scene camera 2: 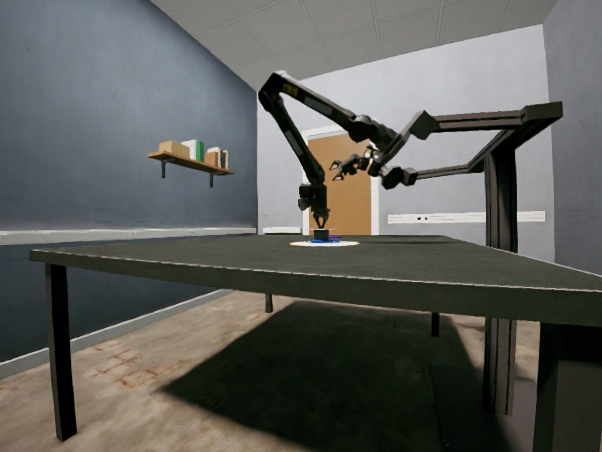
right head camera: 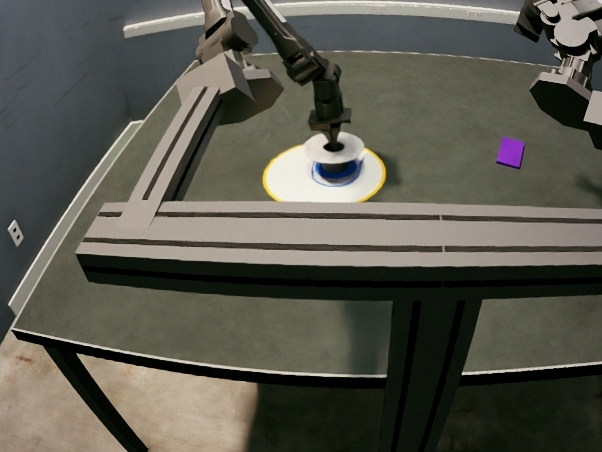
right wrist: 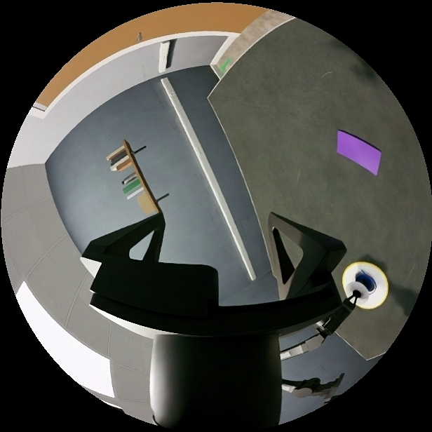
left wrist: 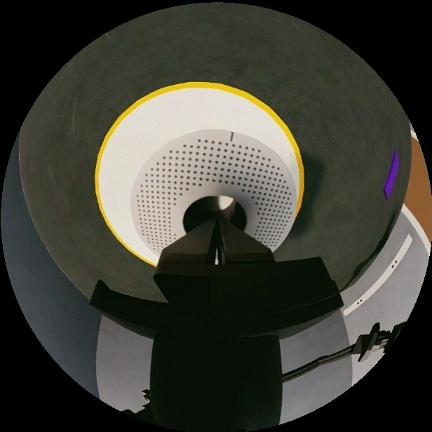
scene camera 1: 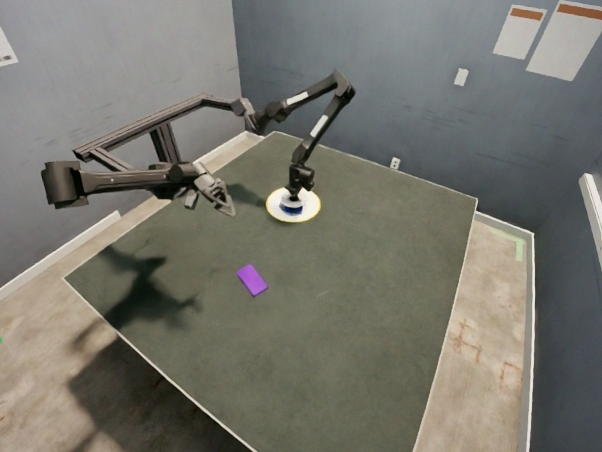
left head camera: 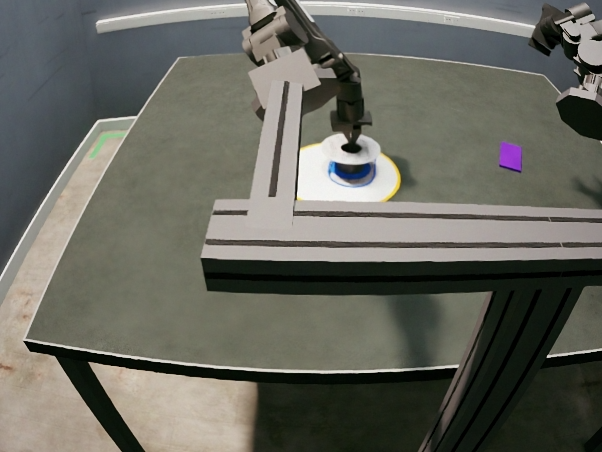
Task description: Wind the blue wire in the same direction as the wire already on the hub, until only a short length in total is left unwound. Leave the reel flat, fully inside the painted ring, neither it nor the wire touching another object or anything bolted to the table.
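Seen in the pictures: left gripper, fingertip midpoint: (scene camera 2: 321,230) (right head camera: 334,148) (scene camera 1: 294,199) (left head camera: 351,149); right gripper, fingertip midpoint: (scene camera 2: 330,175) (scene camera 1: 232,211) (left head camera: 540,32); left arm's base, link origin: (scene camera 2: 392,145) (scene camera 1: 256,121); right arm's base, link origin: (scene camera 2: 391,177) (right head camera: 567,98) (left head camera: 589,111).
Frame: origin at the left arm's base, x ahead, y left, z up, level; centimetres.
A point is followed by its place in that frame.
The reel (left head camera: 330,151) @[x 30.8, y 0.0, z -31.0 cm] (right head camera: 316,150) @[x 31.3, y -1.1, z -31.0 cm] (left wrist: 200,155) stands flat on the white disc inside the painted yellow ring (left head camera: 398,180) @[x 32.3, y -17.6, z -37.5 cm] (right head camera: 264,175) @[x 26.8, y 11.9, z -37.4 cm] (left wrist: 96,175), towards the ring's right side in both head camera views. Blue wire (left head camera: 350,174) @[x 30.4, y -5.3, z -36.7 cm] (right head camera: 336,172) is wound low on the dark hub, with a thin loose loop around it. The upper flange hides the wire in the left wrist view. My left gripper (left head camera: 352,143) @[x 34.3, y -4.8, z -31.6 cm] (right head camera: 333,143) @[x 34.3, y -4.8, z -31.6 cm] (left wrist: 216,218) points down with its shut, empty fingertips at the reel's centre hole; whether they touch its wall is hidden. My right gripper (scene camera 2: 334,171) @[x 56.7, y -54.9, z 5.5 cm] (right wrist: 215,217) is open and empty, high above the table.
A purple block (left head camera: 510,157) @[x 54.8, y -51.6, z -36.7 cm] (right head camera: 510,153) @[x 54.7, y -51.7, z -36.7 cm] (scene camera 1: 252,280) @[x 56.7, y -52.2, z -36.7 cm] (right wrist: 358,151) lies apart from the ring, to its right in the head camera views. The grey mounting beam (left head camera: 400,235) @[x -40.1, y -21.8, z 5.3 cm] (right head camera: 300,232) @[x -38.2, y -27.2, z 5.3 cm] crosses both head camera views and hides the ring's near edge.
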